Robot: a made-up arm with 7 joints. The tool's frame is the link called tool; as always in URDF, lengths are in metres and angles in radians.
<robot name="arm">
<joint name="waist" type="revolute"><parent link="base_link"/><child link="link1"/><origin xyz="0.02 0 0.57" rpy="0 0 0"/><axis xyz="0 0 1"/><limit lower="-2.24" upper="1.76"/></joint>
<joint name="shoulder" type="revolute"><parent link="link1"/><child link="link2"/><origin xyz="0.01 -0.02 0.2" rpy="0 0 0"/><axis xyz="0 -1 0"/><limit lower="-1.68" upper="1.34"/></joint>
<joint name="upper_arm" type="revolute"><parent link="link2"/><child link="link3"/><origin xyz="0.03 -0.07 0.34" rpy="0 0 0"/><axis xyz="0 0 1"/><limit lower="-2.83" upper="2.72"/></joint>
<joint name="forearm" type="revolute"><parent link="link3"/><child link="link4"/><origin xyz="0.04 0.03 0.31" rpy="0 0 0"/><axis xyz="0 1 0"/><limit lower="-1.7" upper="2.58"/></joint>
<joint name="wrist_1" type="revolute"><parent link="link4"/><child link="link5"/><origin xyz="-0.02 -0.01 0.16" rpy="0 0 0"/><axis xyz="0 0 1"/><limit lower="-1.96" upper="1.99"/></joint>
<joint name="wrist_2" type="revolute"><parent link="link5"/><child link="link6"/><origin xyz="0.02 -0.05 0.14" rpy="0 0 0"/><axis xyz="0 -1 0"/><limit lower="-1.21" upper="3.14"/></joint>
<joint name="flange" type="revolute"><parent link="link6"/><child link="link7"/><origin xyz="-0.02 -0.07 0.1" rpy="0 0 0"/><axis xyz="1 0 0"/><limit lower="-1.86" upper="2.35"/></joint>
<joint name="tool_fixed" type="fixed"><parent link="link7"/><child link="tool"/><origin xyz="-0.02 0 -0.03" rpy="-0.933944 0.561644 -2.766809"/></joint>
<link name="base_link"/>
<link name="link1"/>
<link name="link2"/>
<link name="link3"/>
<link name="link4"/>
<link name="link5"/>
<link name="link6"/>
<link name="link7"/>
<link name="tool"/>
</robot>
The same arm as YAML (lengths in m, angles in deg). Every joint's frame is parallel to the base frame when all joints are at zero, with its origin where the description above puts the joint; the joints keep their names.
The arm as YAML. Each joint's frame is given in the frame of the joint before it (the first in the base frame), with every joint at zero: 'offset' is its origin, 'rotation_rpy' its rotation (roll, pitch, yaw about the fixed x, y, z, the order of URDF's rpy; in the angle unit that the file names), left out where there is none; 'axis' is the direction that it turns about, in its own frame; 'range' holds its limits. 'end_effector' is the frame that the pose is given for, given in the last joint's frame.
length_unit: m
angle_unit: deg
chain:
  - id: waist
    offset: [0.02, 0.0, 0.57]
    axis: "+z"
    range: [-128.34, 100.84]
  - id: shoulder
    offset: [0.01, -0.02, 0.2]
    axis: "-y"
    range: [-96.26, 76.78]
  - id: upper_arm
    offset: [0.03, -0.07, 0.34]
    axis: "+z"
    range: [-162.15, 155.84]
  - id: forearm
    offset: [0.04, 0.03, 0.31]
    axis: "+y"
    range: [-97.4, 147.82]
  - id: wrist_1
    offset: [-0.02, -0.01, 0.16]
    axis: "+z"
    range: [-112.3, 114.02]
  - id: wrist_2
    offset: [0.02, -0.05, 0.14]
    axis: "-y"
    range: [-69.33, 179.91]
  - id: flange
    offset: [-0.02, -0.07, 0.1]
    axis: "+x"
    range: [-106.57, 134.65]
end_effector:
  offset: [-0.02, 0.0, -0.03]
  rotation_rpy: [-53.51, 32.18, -158.53]

